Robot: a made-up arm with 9 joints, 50 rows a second.
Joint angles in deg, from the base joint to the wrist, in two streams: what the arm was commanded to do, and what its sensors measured. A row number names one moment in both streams.
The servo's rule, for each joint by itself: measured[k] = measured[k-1] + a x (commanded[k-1-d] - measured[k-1]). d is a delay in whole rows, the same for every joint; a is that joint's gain. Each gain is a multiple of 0.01, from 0.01 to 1. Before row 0 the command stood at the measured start. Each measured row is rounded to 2 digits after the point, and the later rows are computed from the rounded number. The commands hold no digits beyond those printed.
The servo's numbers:
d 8
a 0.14 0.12 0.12 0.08 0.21 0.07 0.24 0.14 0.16
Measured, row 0:
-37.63, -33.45, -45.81, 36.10, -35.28, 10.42, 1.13, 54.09, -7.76
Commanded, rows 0 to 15:
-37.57, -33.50, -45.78, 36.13, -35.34, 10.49, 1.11, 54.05, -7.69
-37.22, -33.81, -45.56, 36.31, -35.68, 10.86, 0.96, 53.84, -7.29
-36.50, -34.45, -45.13, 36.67, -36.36, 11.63, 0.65, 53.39, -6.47
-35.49, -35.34, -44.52, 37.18, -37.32, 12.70, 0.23, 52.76, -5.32
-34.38, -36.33, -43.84, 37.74, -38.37, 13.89, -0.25, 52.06, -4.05
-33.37, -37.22, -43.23, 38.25, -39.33, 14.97, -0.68, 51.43, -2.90
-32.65, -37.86, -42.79, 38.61, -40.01, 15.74, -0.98, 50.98, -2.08
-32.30, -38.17, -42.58, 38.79, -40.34, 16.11, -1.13, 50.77, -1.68
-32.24, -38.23, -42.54, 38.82, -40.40, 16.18, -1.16, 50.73, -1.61
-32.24, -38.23, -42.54, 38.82, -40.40, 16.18, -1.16, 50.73, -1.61
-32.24, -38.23, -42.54, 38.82, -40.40, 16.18, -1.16, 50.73, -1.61
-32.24, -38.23, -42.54, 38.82, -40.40, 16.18, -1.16, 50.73, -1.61
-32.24, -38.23, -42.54, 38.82, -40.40, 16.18, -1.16, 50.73, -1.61
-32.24, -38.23, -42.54, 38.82, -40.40, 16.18, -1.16, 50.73, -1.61
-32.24, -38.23, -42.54, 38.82, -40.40, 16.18, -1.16, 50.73, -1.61
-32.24, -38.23, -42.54, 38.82, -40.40, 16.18, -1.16, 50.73, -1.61
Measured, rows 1 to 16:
-37.63, -33.45, -45.81, 36.10, -35.28, 10.42, 1.13, 54.09, -7.76
-37.63, -33.45, -45.81, 36.10, -35.28, 10.42, 1.13, 54.09, -7.76
-37.63, -33.45, -45.81, 36.10, -35.28, 10.42, 1.13, 54.09, -7.76
-37.63, -33.45, -45.81, 36.10, -35.28, 10.42, 1.13, 54.09, -7.76
-37.63, -33.45, -45.81, 36.10, -35.28, 10.42, 1.13, 54.09, -7.76
-37.63, -33.45, -45.81, 36.10, -35.28, 10.42, 1.13, 54.09, -7.76
-37.63, -33.45, -45.81, 36.10, -35.28, 10.42, 1.13, 54.09, -7.76
-37.63, -33.45, -45.81, 36.10, -35.28, 10.42, 1.13, 54.09, -7.76
-37.62, -33.46, -45.81, 36.10, -35.29, 10.42, 1.13, 54.08, -7.75
-37.56, -33.50, -45.78, 36.12, -35.37, 10.45, 1.09, 54.05, -7.68
-37.41, -33.61, -45.70, 36.16, -35.58, 10.53, 0.98, 53.96, -7.49
-37.14, -33.82, -45.56, 36.24, -35.95, 10.68, 0.80, 53.79, -7.14
-36.75, -34.12, -45.35, 36.36, -36.46, 10.90, 0.55, 53.55, -6.65
-36.28, -34.49, -45.10, 36.51, -37.06, 11.18, 0.25, 53.25, -6.05
-35.77, -34.89, -44.82, 36.68, -37.68, 11.50, -0.05, 52.93, -5.41
-35.28, -35.28, -44.55, 36.85, -38.24, 11.82, -0.31, 52.63, -4.81

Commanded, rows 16 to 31:
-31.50, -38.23, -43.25, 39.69, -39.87, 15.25, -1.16, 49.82, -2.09
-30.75, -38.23, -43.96, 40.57, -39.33, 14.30, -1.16, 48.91, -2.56
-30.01, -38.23, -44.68, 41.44, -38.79, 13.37, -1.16, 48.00, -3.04
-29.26, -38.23, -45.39, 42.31, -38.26, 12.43, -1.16, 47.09, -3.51
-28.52, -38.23, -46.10, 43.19, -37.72, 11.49, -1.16, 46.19, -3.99
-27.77, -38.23, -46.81, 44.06, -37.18, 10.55, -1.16, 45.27, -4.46
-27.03, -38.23, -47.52, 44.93, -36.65, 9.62, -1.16, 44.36, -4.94
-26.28, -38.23, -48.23, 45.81, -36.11, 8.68, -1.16, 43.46, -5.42
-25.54, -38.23, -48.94, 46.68, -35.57, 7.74, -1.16, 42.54, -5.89
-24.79, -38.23, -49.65, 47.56, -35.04, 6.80, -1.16, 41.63, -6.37
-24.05, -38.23, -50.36, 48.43, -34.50, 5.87, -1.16, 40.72, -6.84
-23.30, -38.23, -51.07, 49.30, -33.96, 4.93, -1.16, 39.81, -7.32
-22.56, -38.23, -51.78, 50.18, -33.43, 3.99, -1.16, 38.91, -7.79
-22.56, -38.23, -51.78, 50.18, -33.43, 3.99, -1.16, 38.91, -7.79
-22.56, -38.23, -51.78, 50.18, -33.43, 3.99, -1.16, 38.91, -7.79
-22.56, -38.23, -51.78, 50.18, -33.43, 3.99, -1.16, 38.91, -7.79
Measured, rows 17 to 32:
-34.85, -35.63, -44.31, 37.01, -38.69, 12.13, -0.51, 52.36, -4.30
-34.48, -35.94, -44.10, 37.15, -39.05, 12.41, -0.67, 52.13, -3.87
-34.17, -36.21, -43.91, 37.28, -39.33, 12.67, -0.79, 51.93, -3.51
-33.90, -36.45, -43.75, 37.40, -39.55, 12.92, -0.88, 51.76, -3.21
-33.67, -36.66, -43.60, 37.51, -39.73, 13.15, -0.95, 51.62, -2.95
-33.47, -36.85, -43.47, 37.61, -39.87, 13.36, -1.00, 51.50, -2.74
-33.30, -37.02, -43.36, 37.71, -39.98, 13.56, -1.04, 51.39, -2.56
-33.15, -37.17, -43.26, 37.80, -40.07, 13.74, -1.07, 51.30, -2.41
-32.92, -37.30, -43.26, 37.95, -40.03, 13.85, -1.09, 51.09, -2.36
-32.62, -37.41, -43.34, 38.16, -39.88, 13.88, -1.11, 50.78, -2.39
-32.25, -37.51, -43.50, 38.42, -39.65, 13.84, -1.12, 50.39, -2.49
-31.83, -37.60, -43.73, 38.73, -39.36, 13.74, -1.13, 49.93, -2.65
-31.37, -37.68, -44.01, 39.09, -39.02, 13.58, -1.14, 49.41, -2.86
-30.87, -37.75, -44.35, 39.49, -38.63, 13.37, -1.14, 48.83, -3.12
-30.33, -37.81, -44.73, 39.93, -38.21, 13.11, -1.14, 48.20, -3.41
-29.76, -37.86, -45.15, 40.40, -37.77, 12.80, -1.14, 47.54, -3.73

